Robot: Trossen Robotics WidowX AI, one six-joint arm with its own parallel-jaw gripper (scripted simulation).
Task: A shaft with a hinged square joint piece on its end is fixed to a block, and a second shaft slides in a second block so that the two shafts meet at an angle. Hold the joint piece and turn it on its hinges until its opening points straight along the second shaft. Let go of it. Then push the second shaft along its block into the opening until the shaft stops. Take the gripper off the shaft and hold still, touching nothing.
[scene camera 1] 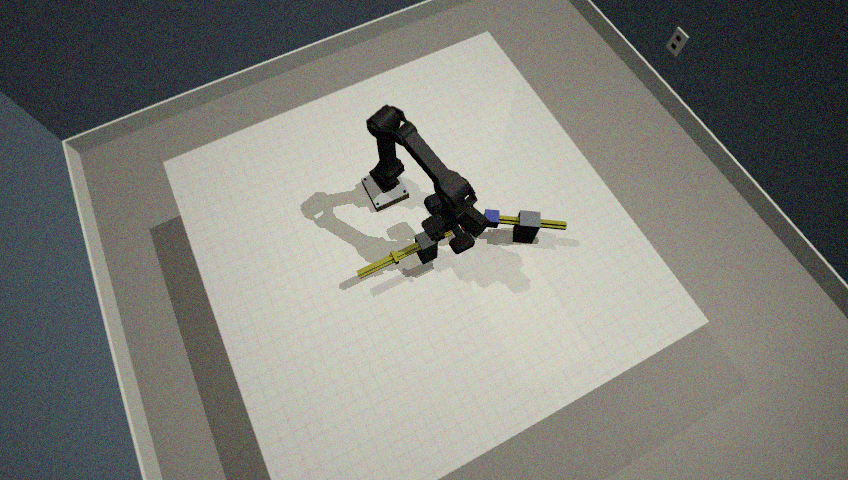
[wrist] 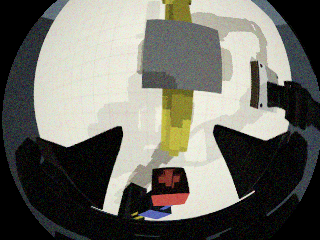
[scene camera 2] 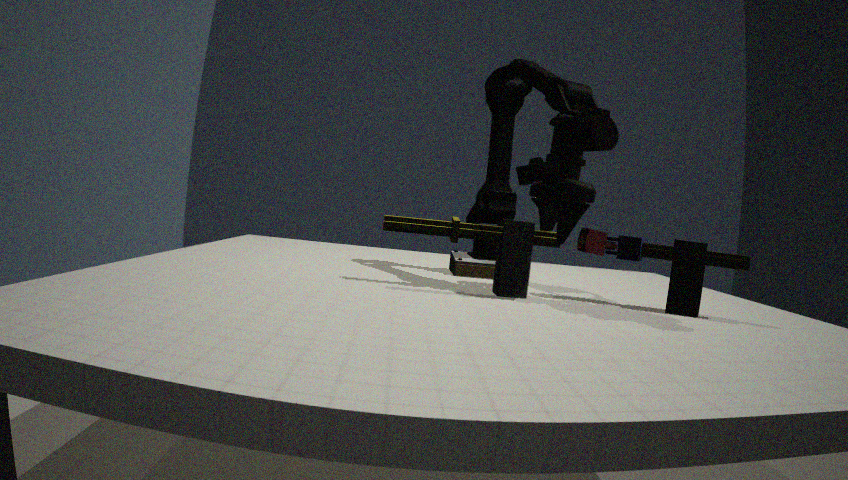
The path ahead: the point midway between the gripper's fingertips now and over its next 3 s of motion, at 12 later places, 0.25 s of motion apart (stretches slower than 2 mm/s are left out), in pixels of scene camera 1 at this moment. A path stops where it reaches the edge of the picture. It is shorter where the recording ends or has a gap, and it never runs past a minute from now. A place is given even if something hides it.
My gripper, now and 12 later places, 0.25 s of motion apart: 445,235; 454,231; 462,226; 464,226; 463,228; 463,229; 463,229; 463,229; 463,229; 464,227; 464,225; 464,223; 466,221
